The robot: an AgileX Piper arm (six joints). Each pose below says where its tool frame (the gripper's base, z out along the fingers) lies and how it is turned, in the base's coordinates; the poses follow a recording.
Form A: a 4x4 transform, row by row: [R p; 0 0 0 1], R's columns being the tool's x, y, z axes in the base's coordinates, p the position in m. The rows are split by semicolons.
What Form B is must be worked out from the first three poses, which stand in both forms.
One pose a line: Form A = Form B
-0.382, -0.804, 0.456, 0.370; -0.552, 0.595, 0.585, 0.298; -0.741, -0.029, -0.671, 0.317; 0, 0, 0, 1 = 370, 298, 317, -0.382, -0.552, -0.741, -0.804, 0.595, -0.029
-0.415, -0.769, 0.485, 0.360; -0.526, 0.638, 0.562, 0.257; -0.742, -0.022, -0.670, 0.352; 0, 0, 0, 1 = 360, 257, 352, -0.415, -0.526, -0.742, -0.769, 0.638, -0.022
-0.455, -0.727, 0.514, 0.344; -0.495, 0.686, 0.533, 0.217; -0.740, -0.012, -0.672, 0.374; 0, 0, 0, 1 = 344, 217, 374, -0.455, -0.495, -0.740, -0.727, 0.686, -0.012
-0.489, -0.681, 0.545, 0.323; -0.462, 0.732, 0.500, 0.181; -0.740, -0.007, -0.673, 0.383; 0, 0, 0, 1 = 323, 181, 383, -0.489, -0.462, -0.740, -0.681, 0.732, -0.007
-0.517, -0.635, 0.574, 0.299; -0.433, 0.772, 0.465, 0.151; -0.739, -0.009, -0.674, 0.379; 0, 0, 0, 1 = 299, 151, 379, -0.517, -0.433, -0.739, -0.635, 0.772, -0.009
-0.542, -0.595, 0.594, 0.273; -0.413, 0.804, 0.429, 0.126; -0.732, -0.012, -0.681, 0.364; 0, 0, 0, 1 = 273, 126, 364, -0.542, -0.413, -0.732, -0.595, 0.804, -0.012
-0.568, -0.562, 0.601, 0.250; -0.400, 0.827, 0.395, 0.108; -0.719, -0.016, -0.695, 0.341; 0, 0, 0, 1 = 250, 108, 341, -0.568, -0.400, -0.719, -0.562, 0.827, -0.016
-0.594, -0.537, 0.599, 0.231; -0.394, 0.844, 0.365, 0.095; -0.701, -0.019, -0.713, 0.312; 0, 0, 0, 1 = 231, 95, 312, -0.594, -0.394, -0.701, -0.537, 0.844, -0.019
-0.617, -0.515, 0.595, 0.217; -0.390, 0.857, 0.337, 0.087; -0.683, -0.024, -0.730, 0.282; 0, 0, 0, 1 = 217, 87, 282, -0.617, -0.390, -0.683, -0.515, 0.857, -0.024
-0.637, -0.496, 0.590, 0.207; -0.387, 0.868, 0.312, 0.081; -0.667, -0.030, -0.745, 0.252; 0, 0, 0, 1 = 207, 81, 252, -0.637, -0.387, -0.667, -0.496, 0.868, -0.030
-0.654, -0.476, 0.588, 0.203; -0.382, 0.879, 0.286, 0.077; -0.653, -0.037, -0.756, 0.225; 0, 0, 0, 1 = 203, 77, 225, -0.654, -0.382, -0.653, -0.476, 0.879, -0.037
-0.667, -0.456, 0.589, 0.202; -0.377, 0.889, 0.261, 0.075; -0.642, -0.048, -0.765, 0.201; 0, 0, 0, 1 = 202, 75, 201, -0.667, -0.377, -0.642, -0.456, 0.889, -0.048
